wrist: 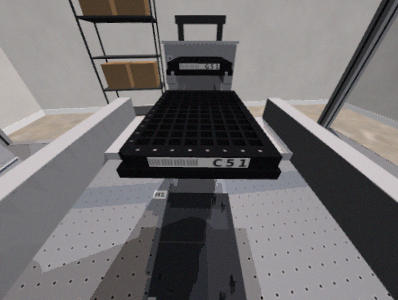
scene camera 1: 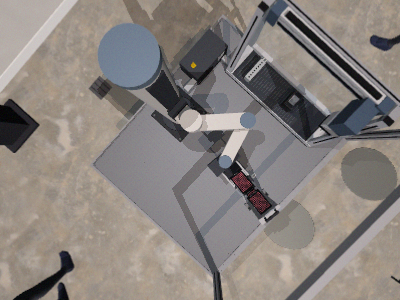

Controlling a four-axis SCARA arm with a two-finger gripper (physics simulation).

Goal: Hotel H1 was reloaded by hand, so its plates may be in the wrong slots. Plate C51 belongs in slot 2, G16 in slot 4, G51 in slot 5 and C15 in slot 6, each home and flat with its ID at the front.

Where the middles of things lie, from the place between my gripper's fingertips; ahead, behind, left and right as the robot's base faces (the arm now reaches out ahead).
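Plate C51 (wrist: pixel 188 134) is 1 cm below my hand and 1 cm ahead of it. Going by their middles, of the things named here the plate C51 is the nearest to my hand. Then there is plate G51 (wrist: pixel 182 66), which is 2 cm above my hand, 16 cm ahead of it and 2 cm to the right of it.
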